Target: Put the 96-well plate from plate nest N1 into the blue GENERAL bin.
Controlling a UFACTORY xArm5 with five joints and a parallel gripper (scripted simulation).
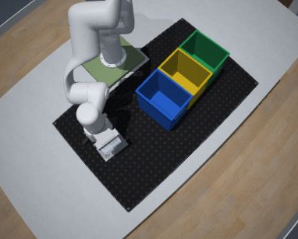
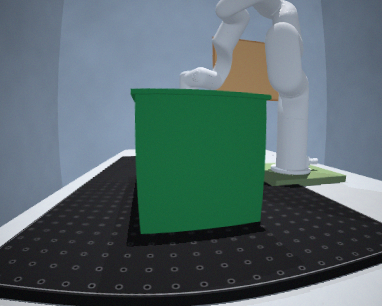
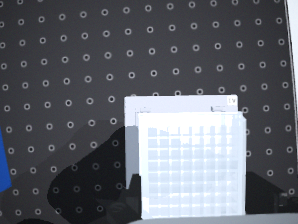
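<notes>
Right now the plate nest N1 is 6 cm below my hand. From my hand the other things lie so: blue bin (7 cm ahead, 27 cm to the left, 2 cm above); then yellow bin (6 cm ahead, 40 cm to the left, 2 cm above); then 96-well plate (1 cm below).
</notes>
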